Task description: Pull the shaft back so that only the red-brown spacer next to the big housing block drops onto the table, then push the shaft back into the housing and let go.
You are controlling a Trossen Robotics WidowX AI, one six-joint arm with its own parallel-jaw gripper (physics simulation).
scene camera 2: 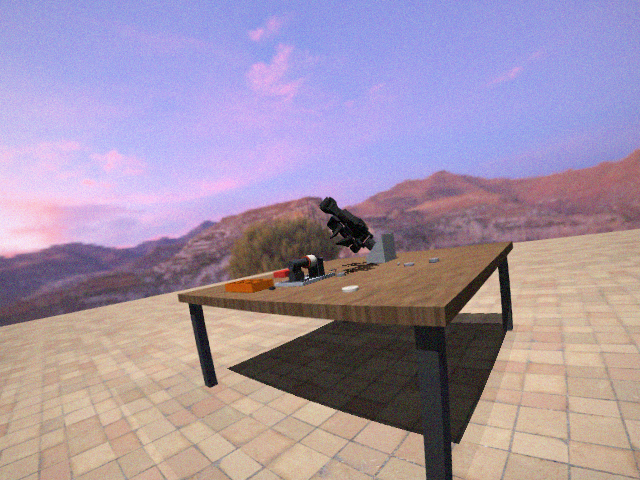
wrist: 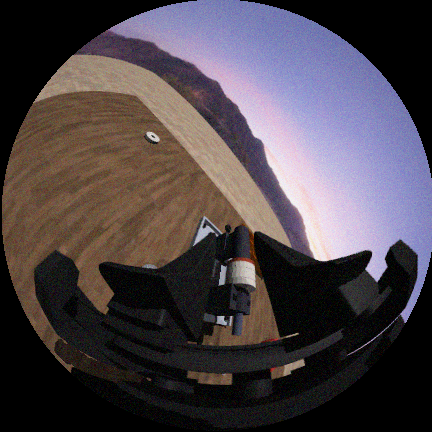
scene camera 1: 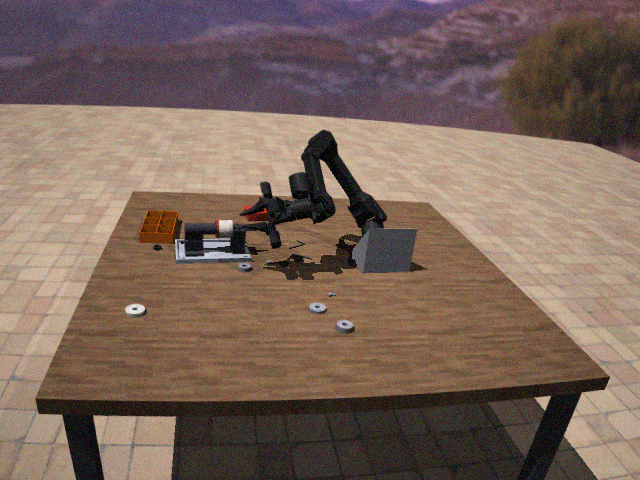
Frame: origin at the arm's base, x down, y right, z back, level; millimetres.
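Where they show: gripper, fingertip midpoint: [scene camera 2: 333, 240] [wrist: 234, 236] [scene camera 1: 240, 220]; arm's base at its link origin: [scene camera 2: 375, 248] [scene camera 1: 375, 241].
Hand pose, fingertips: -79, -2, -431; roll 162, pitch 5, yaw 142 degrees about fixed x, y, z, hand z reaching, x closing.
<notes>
Each offset is from my fingertips to the top centre of the thing, as dx, dy, dz. "pt": to the spot under its first point.
The big dark housing block [scene camera 1: 194, 241] [scene camera 2: 296, 271] [wrist: 242, 242] stands on a pale base plate [scene camera 1: 179, 252]. The red-brown spacer @[+47, +122, -51] [scene camera 1: 217, 228] [wrist: 242, 260] is a thin ring against the housing's end, up on the shaft line. White spacers @[pt +59, +98, -29] [scene camera 1: 225, 227] [scene camera 2: 312, 260] [wrist: 241, 275] sit beside it, towards the small dark block @[pt +107, +91, +12] [scene camera 1: 238, 242] [scene camera 2: 320, 266] [wrist: 232, 299]. The shaft's dark end @[pt +69, +114, +57] [wrist: 237, 325] sticks out past the small block in the wrist view. My gripper [scene camera 1: 239, 220] [scene camera 2: 334, 240] [wrist: 234, 236] is partly open and empty, near the shaft's outer end; its exact distance is unclear.
An orange compartment box @[+118, +312, -225] [scene camera 1: 158, 227] [scene camera 2: 248, 285] stands beyond the housing. A red object @[+123, +429, +157] [scene camera 1: 255, 213] [scene camera 2: 281, 272] lies behind the assembly. A grey ring @[+141, -4, +17] [scene camera 1: 244, 267] lies in front of the plate. A white ring @[+144, -219, -300] [scene camera 1: 135, 310] [scene camera 2: 349, 288] [wrist: 152, 137] and a grey wedge [scene camera 1: 388, 250] [scene camera 2: 383, 248] are on the table.
</notes>
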